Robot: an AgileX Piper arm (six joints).
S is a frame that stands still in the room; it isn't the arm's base.
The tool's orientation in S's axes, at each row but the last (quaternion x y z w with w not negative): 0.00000, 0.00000, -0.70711, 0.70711; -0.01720, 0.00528, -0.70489, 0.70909; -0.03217, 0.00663, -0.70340, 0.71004; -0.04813, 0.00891, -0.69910, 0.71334; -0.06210, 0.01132, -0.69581, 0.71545; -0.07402, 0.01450, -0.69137, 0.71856; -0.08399, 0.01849, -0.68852, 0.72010
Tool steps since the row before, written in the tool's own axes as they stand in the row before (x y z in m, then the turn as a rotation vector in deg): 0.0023, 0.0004, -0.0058, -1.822, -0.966, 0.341; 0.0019, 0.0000, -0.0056, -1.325, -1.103, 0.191; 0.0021, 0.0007, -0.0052, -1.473, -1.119, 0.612; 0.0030, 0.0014, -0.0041, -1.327, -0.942, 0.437; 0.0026, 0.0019, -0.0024, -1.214, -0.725, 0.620; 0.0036, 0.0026, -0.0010, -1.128, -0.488, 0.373; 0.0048, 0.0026, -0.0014, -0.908, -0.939, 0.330
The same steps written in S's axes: 0.0004, -0.0023, -0.0058, -0.966, 1.822, 0.341; -0.0002, -0.0020, -0.0056, -1.105, 1.322, 0.204; 0.0004, -0.0023, -0.0052, -1.099, 1.485, 0.619; 0.0011, -0.0032, -0.0040, -0.933, 1.332, 0.439; 0.0017, -0.0027, -0.0024, -0.695, 1.238, 0.606; 0.0026, -0.0036, -0.0010, -0.487, 1.139, 0.339; 0.0026, -0.0048, -0.0013, -0.928, 0.899, 0.382
